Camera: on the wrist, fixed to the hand. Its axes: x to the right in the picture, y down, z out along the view.
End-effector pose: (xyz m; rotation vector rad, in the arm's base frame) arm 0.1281 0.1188 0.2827 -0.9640 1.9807 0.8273
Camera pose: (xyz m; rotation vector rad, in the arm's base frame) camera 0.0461 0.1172 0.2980 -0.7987 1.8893 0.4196
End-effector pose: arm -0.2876 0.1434 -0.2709 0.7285 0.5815 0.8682
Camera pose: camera -0.3361 0.2054 -0.2433 1.0501 0.6985 0.6232
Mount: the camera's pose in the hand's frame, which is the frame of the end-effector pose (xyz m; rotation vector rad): 0.0220 0.0711 -0.0376 0.3646 -0.0948 -0.1146
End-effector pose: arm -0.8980 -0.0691 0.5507 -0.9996 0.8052 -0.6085
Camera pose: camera -0.9102 -0.0742 0.4684 -0.7363 0.5308 -0.7694
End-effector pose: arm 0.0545 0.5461 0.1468 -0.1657 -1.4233 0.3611
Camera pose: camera 0.0835 0.6239 0.1387 0.2313 -1.4281 0.5318
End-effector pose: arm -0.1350 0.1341 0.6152 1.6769 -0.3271 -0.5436
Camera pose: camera -0.0904 0.1420 0.6852 2.0346 -0.4196 -0.6804
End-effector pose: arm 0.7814 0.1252 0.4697 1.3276 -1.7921 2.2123
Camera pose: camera 0.7106 0.1200 0.4260 -1.4505 1.2321 -2.3385
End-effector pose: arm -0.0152 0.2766 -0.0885 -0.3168 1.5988 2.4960
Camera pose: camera -0.0506 0.2133 -0.0473 -0.2286 1.8907 2.0510
